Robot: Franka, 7 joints.
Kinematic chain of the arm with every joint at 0, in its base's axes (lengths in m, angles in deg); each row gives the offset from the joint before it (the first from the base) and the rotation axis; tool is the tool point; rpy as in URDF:
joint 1: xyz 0 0 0.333 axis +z
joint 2: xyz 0 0 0 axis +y
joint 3: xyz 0 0 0.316 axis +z
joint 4: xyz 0.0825 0 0 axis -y
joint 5: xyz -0.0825 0 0.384 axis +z
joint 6: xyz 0 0 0 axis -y
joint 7: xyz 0.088 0 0 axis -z
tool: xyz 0 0 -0.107 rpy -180 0 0
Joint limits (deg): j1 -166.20..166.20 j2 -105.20..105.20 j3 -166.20..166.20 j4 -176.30..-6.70 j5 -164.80..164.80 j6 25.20..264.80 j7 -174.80..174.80
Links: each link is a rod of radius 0.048 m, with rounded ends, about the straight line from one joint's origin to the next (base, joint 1, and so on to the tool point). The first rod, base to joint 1, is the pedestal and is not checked.
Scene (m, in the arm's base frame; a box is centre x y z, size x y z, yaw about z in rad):
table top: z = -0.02
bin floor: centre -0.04 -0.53 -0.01 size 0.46 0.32 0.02 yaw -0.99
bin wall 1: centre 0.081 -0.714 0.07 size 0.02 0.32 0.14 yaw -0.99
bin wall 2: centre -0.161 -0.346 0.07 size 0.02 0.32 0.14 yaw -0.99
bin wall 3: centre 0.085 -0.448 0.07 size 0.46 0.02 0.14 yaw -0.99
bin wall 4: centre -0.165 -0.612 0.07 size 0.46 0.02 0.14 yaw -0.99
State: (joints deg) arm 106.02 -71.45 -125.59 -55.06 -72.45 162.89 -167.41
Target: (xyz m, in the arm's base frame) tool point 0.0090 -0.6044 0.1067
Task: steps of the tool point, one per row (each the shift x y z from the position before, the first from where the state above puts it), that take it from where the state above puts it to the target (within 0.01 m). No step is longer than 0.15 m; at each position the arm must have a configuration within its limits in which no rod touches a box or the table.
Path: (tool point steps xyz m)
1: -0.0746 -0.0296 0.0086
2: -0.0982 -0.0262 -0.0073
3: -0.1208 -0.0137 -0.0144
4: -0.1361 0.0101 -0.0146
5: -0.1378 0.0425 -0.0108
6: -0.0035 -0.0090 -0.0964
7: 0.0037 0.0090 -0.1035

